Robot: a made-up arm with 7 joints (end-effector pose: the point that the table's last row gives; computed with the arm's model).
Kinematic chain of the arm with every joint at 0, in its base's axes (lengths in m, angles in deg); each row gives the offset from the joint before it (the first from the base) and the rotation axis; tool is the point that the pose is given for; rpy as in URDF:
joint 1: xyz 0 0 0.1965 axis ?
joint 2: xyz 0 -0.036 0.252 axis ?
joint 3: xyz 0 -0.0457 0.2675 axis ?
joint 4: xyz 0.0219 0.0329 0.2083 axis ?
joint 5: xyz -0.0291 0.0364 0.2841 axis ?
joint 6: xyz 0 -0.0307 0.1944 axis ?
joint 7: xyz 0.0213 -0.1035 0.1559 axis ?
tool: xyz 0 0 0 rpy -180 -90 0
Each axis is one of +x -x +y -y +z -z.
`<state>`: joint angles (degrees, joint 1 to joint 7).
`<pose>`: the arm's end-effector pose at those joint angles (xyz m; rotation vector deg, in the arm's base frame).
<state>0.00 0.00 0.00 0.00 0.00 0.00 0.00</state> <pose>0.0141 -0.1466 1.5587 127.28 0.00 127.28</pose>
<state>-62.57 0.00 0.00 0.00 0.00 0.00 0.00</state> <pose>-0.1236 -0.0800 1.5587 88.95 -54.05 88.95</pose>
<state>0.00 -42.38 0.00 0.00 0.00 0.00 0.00</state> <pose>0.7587 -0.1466 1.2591 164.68 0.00 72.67</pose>
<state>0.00 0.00 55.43 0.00 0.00 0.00 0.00</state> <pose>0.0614 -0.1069 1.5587 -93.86 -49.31 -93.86</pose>
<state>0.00 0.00 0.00 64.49 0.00 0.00 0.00</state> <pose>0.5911 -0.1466 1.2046 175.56 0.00 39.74</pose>
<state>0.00 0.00 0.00 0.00 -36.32 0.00 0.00</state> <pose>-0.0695 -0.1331 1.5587 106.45 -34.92 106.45</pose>
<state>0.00 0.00 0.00 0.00 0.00 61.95 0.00</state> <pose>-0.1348 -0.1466 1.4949 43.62 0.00 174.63</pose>
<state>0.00 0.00 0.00 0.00 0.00 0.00 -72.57</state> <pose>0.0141 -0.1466 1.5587 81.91 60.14 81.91</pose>
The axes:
joint 1: +z
joint 2: -y
joint 3: +z
joint 4: +y
joint 5: +z
joint 6: -y
joint 7: +x

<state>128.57 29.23 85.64 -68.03 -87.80 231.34 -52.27</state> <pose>0.4923 0.1197 0.8616 45.29 -122.71 47.53</pose>
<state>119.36 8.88 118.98 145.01 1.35 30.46 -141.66</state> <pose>-0.2215 -0.3089 0.4381 -151.19 -23.01 -19.24</pose>
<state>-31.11 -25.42 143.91 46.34 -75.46 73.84 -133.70</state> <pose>0.0799 -0.1163 1.4851 -21.15 41.01 82.44</pose>
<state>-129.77 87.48 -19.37 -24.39 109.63 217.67 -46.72</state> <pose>0.6093 0.5538 0.4952 77.03 -56.33 -106.59</pose>
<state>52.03 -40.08 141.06 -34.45 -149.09 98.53 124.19</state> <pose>0.6881 0.1917 1.1278 -39.08 47.47 -19.18</pose>
